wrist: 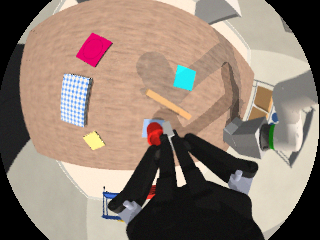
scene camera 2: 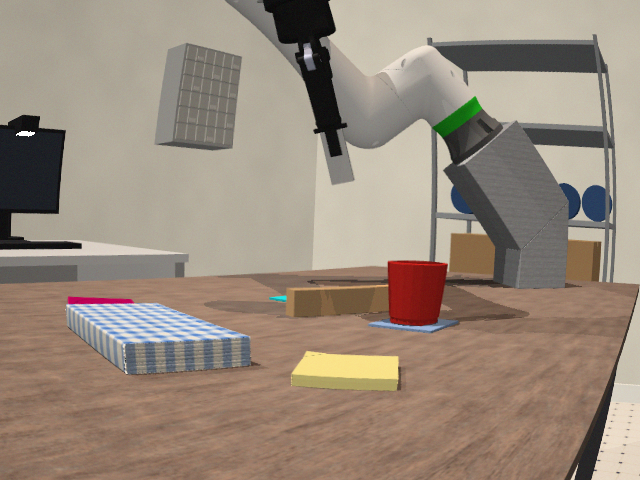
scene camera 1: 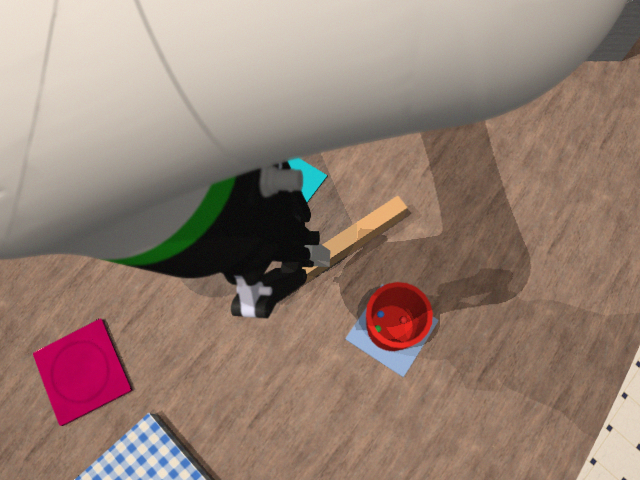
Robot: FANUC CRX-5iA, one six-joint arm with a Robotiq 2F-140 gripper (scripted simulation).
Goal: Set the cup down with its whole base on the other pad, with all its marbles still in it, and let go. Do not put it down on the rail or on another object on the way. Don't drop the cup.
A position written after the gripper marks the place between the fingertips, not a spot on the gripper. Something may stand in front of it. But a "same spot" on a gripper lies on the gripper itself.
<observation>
gripper: wrist 167, 127; scene camera 2; scene camera 1
same spot on gripper: [scene camera 1: 301, 248] = [scene camera 2: 335, 108]
</observation>
